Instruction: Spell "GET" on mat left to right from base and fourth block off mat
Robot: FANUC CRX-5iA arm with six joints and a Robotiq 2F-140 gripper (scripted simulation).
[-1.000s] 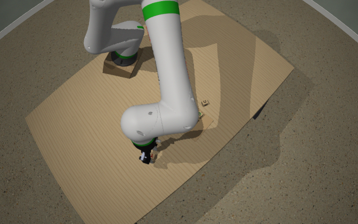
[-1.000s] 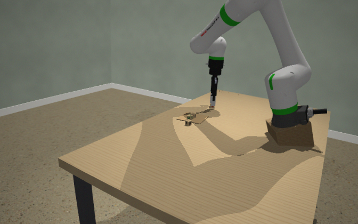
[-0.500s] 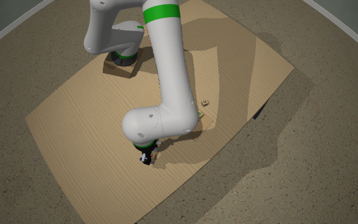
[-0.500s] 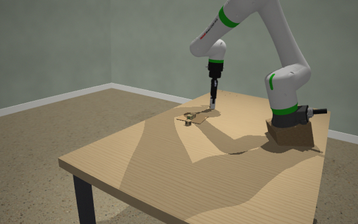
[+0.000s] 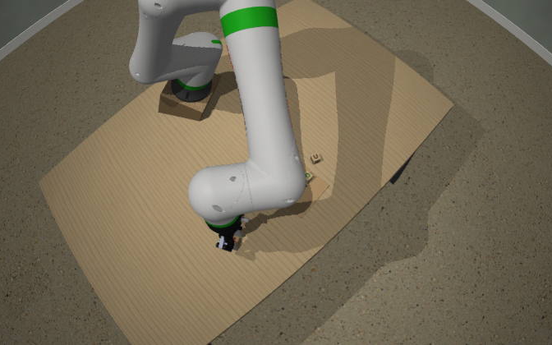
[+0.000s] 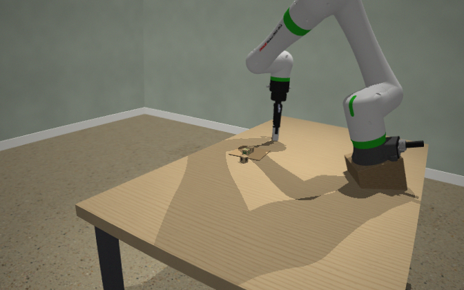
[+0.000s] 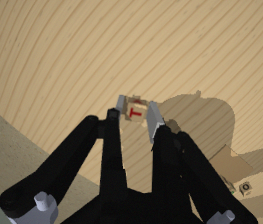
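Now: hand 25 cm to the right of the mat, 3 cm above it and 1 cm past it.
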